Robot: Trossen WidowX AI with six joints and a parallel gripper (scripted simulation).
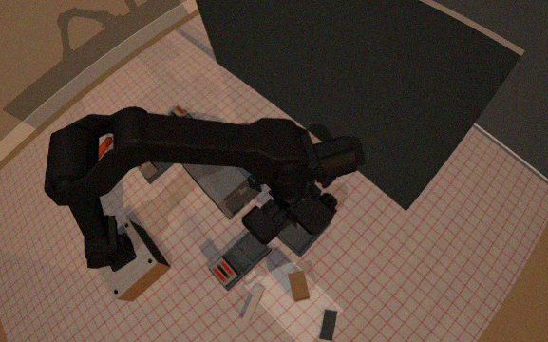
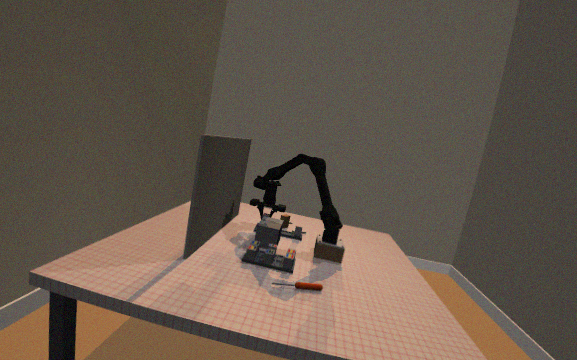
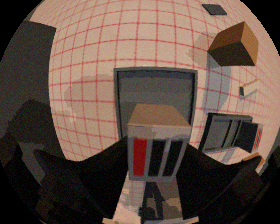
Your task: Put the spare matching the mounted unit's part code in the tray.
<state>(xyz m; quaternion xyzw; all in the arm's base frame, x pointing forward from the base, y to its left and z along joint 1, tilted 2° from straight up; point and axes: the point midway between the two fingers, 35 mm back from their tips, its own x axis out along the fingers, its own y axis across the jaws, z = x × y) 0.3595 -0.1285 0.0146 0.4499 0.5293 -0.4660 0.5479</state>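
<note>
My gripper tip is 4 cm above the flat dark grey tray. The rest, counted from my gripper tip: grey mounted unit 8 cm behind, 18 cm to the left; dark spare 1 cm to the right, 2 cm above; brown block 8 cm behind, 13 cm to the right, 1 cm below.
</note>
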